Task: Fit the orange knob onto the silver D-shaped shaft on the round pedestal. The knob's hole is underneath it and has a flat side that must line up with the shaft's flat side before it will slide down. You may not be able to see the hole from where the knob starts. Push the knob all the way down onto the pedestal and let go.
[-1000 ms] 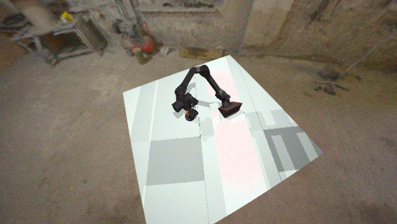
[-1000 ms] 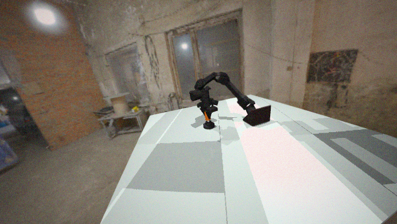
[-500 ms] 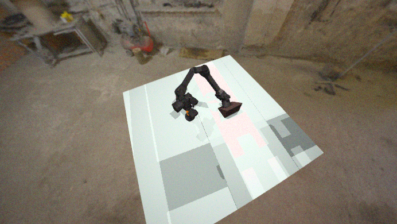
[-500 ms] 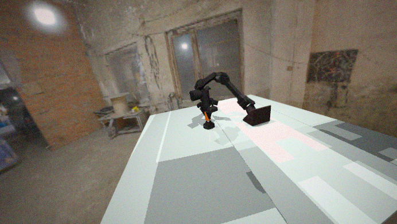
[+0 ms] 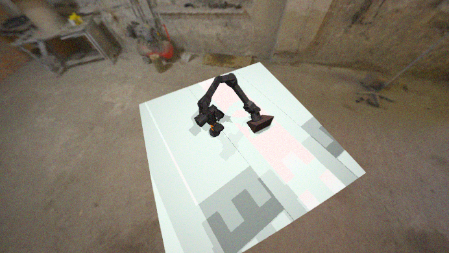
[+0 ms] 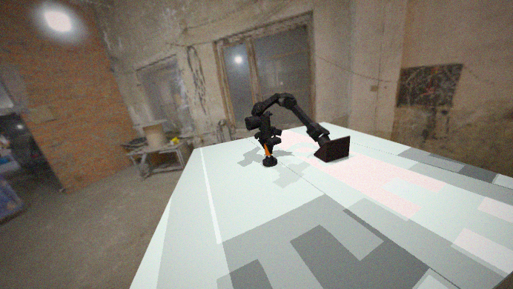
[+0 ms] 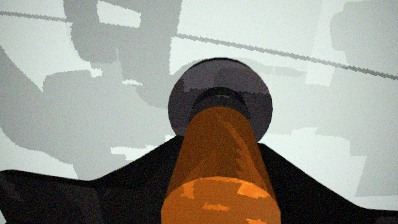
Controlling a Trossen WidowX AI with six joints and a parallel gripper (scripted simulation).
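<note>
Right now the round pedestal is 4 cm below my gripper tip. Round my gripper tip: orange knob (3 cm above).
</note>
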